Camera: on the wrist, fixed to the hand. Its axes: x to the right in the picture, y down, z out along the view.
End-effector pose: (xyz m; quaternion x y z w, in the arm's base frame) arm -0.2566 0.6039 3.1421 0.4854 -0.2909 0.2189 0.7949
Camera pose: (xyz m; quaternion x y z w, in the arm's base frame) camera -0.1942 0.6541 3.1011 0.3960 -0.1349 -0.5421 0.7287
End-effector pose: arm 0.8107 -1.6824 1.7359 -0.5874 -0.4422 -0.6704 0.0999
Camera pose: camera 0.7229 -1.7018 1.7399 0.3103 0.5549 0.4840 0.6013
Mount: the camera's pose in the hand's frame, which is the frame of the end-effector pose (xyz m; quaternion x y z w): 0.0215 -0.0440 -0.0755 -0.2262 -0.2451 -0.6402 0.6921
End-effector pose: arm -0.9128 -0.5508 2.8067 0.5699 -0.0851 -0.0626 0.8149
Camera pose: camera -0.8761 -0.5008 2.7414 0.2492 0.1204 -0.7239 0.6319
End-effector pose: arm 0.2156 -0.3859 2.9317 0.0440 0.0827 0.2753 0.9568
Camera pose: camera 0.2426 -0.4087 2.8489 -0.1714 -0.2114 -0.4141 0.8686
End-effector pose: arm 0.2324 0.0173 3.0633 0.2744 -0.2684 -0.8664 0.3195
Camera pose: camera 0.2495 0.0090 2.9753 -0.0771 -0.1076 0.9321 0.3372
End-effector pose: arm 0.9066 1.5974 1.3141 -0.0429 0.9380 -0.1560 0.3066
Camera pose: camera 0.8441 1.5720 1.3737 -0.7377 0.5818 -0.0816 0.3325
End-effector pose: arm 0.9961 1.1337 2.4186 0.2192 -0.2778 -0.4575 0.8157
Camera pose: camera 1.0272 1.1015 2.3405 0.0329 -0.1484 -0.9554 0.2531
